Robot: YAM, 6 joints.
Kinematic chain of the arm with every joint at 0, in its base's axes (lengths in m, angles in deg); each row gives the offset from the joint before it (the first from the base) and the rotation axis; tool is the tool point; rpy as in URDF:
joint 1: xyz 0 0 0.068 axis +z
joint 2: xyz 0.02 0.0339 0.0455 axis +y
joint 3: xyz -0.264 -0.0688 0 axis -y
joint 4: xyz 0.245 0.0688 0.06 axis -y
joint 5: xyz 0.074 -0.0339 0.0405 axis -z
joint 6: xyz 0.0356 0 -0.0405 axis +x
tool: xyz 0 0 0 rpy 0 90 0
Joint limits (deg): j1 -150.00..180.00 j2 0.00..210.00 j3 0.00..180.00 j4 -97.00..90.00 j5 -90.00..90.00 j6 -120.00..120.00
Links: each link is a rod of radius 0.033 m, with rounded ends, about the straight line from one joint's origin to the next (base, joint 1, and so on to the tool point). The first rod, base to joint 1, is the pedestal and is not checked.
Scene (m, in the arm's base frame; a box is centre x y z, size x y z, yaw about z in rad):
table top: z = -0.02
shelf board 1: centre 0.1 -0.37 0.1 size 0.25 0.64 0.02 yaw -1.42
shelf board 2: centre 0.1 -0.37 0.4 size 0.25 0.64 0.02 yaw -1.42
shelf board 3: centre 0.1 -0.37 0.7 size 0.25 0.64 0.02 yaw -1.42
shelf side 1: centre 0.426 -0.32 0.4 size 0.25 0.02 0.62 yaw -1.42
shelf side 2: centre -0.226 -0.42 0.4 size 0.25 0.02 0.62 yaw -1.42
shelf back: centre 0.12 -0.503 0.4 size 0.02 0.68 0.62 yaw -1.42
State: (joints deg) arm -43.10 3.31 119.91 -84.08 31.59 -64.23
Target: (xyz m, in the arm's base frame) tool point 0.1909 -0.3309 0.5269
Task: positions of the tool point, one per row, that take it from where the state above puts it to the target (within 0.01 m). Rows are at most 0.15 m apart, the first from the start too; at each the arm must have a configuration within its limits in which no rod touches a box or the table.
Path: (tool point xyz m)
1: -0.1933 0.1688 0.4651
2: -0.1296 0.1142 0.5369
3: -0.0594 0.0427 0.5876
4: 0.0124 -0.0425 0.6134
5: 0.0809 -0.1370 0.6122
6: 0.1416 -0.2351 0.5830
7: 0.1909 -0.3309 0.5269

